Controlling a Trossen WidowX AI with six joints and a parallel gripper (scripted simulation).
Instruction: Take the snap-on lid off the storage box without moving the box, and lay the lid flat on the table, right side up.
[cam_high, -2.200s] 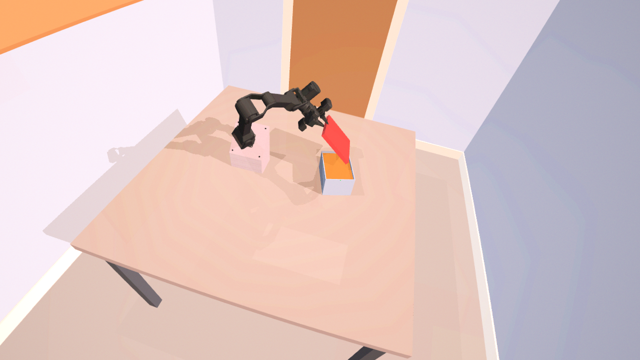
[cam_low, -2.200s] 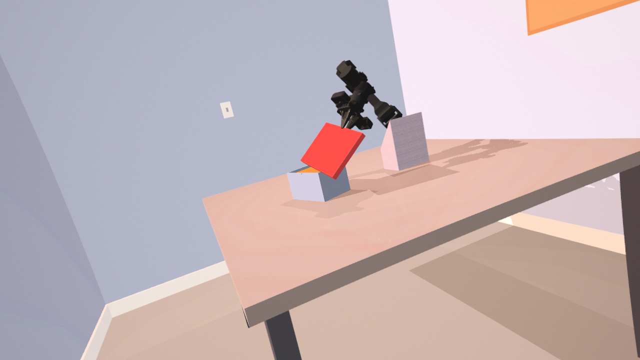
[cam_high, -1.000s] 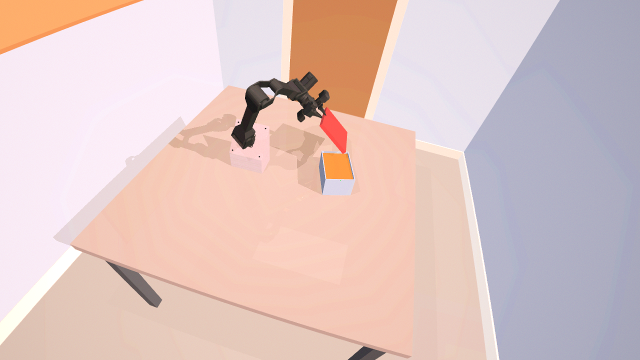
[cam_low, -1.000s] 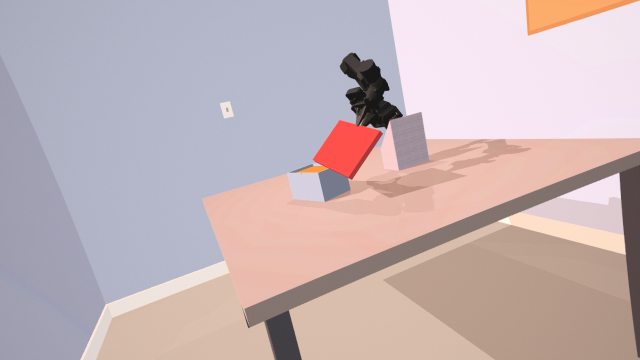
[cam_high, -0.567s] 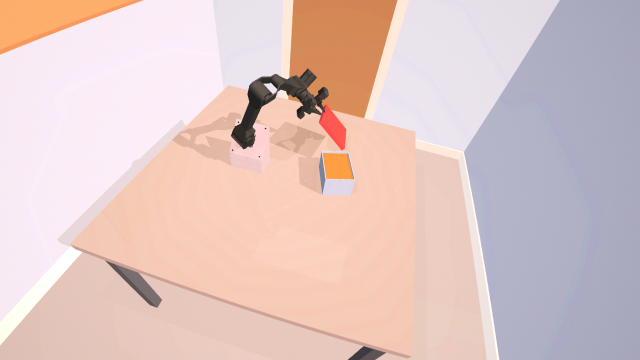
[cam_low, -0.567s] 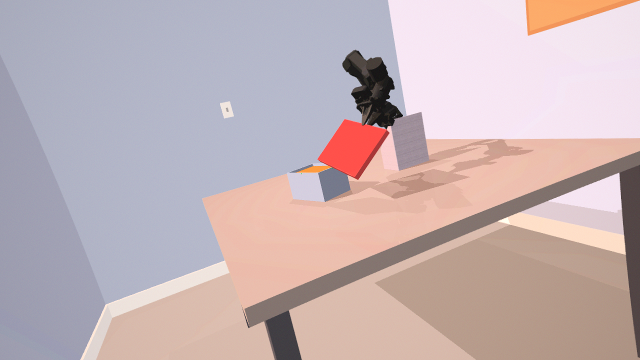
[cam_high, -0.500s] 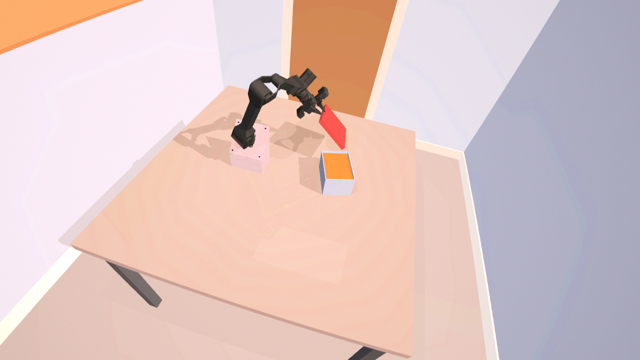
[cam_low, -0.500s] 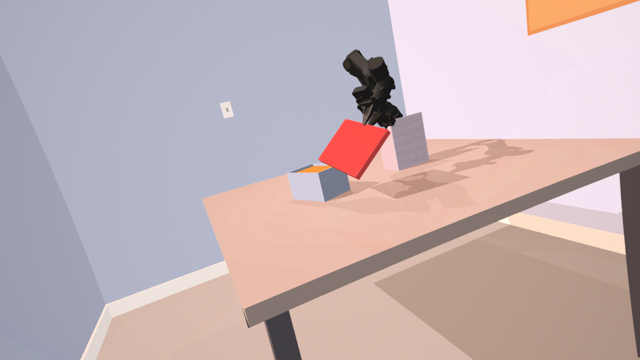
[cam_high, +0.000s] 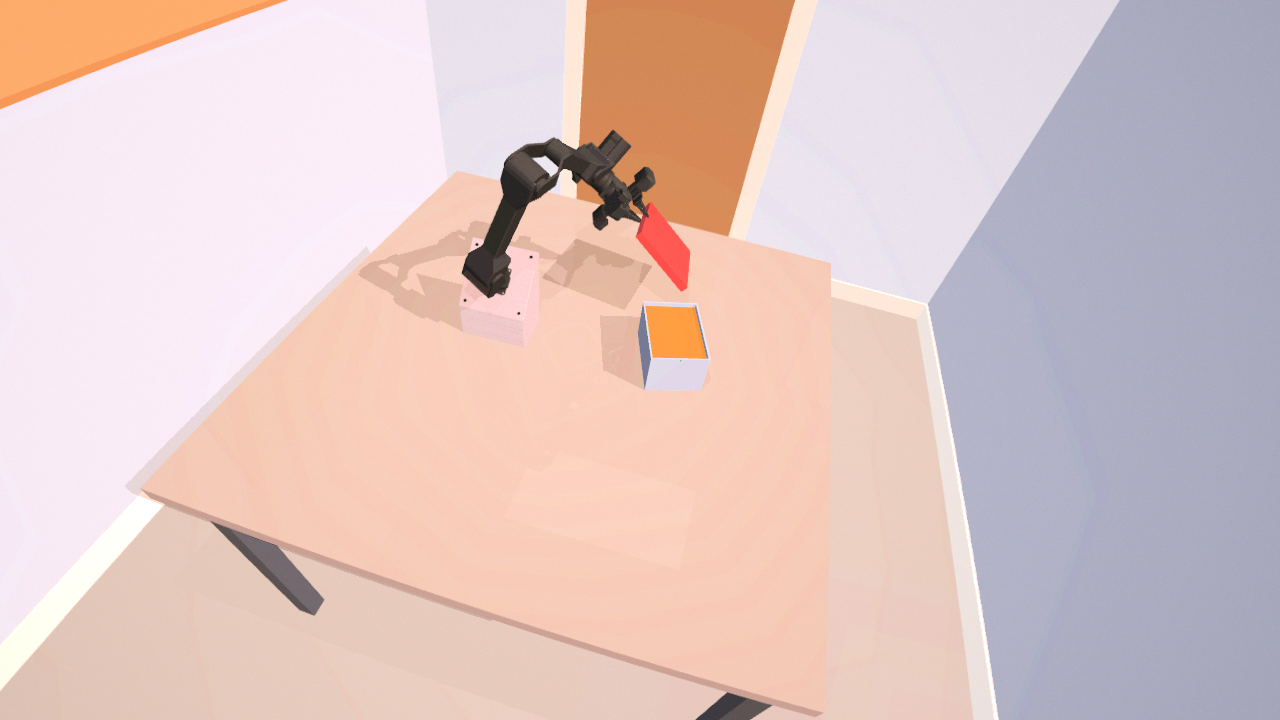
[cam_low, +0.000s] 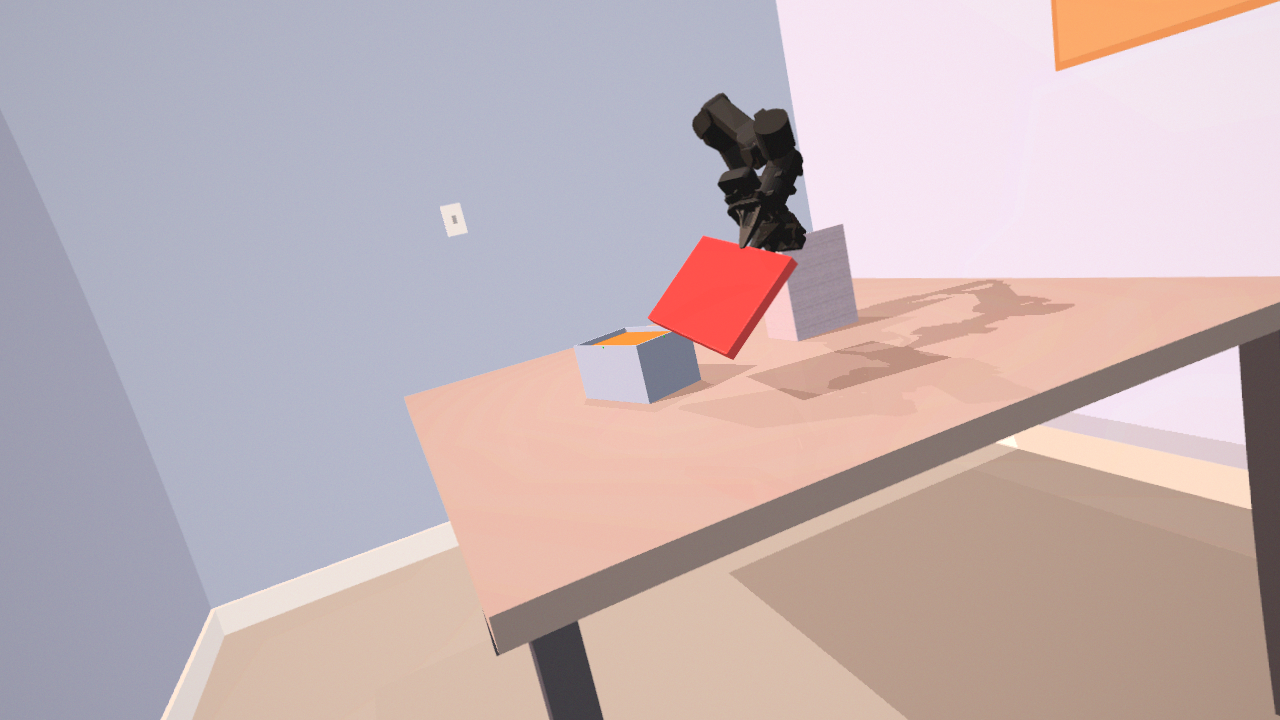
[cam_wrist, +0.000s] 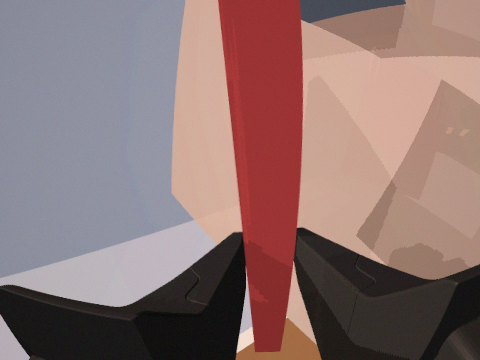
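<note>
The red lid is 60 mm ahead of my gripper tip, 10 mm to the right of it and 50 mm below it. The rest, counted from my gripper tip: grey storage box (150 mm ahead, 230 mm to the right, 180 mm below).
</note>
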